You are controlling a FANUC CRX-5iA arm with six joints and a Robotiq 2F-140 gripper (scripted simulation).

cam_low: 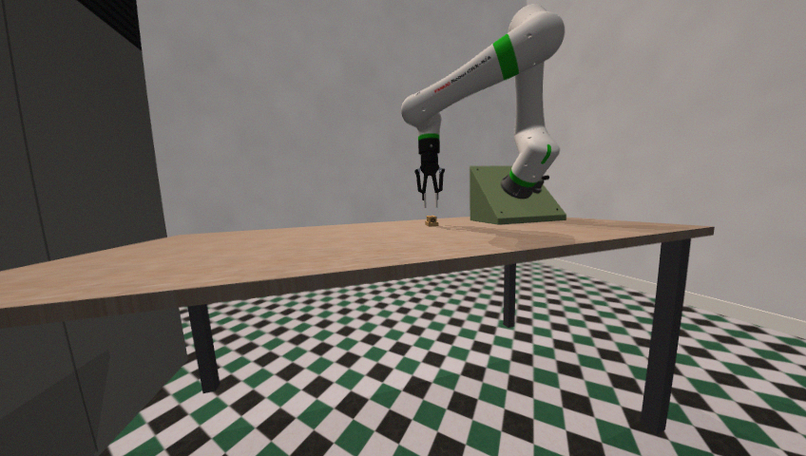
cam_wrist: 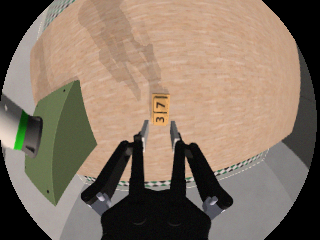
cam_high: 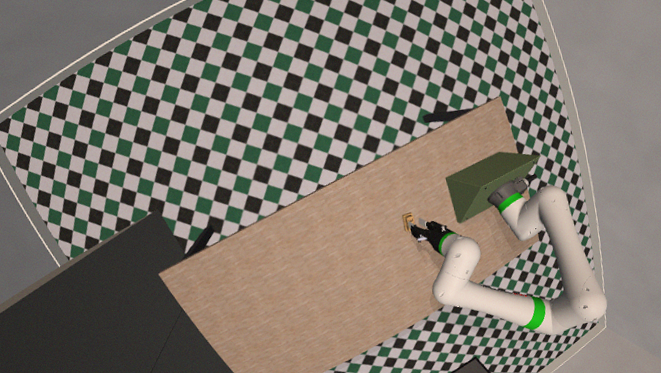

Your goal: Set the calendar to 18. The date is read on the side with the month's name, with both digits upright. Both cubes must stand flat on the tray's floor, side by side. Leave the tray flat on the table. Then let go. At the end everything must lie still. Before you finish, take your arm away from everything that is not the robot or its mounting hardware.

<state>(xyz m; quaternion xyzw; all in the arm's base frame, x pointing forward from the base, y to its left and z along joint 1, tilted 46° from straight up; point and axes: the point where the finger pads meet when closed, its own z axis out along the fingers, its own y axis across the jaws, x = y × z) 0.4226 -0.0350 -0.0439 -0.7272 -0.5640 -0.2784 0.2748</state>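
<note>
Right now the tray is 20 mm to the left of my hand and 100 mm below it.
</note>
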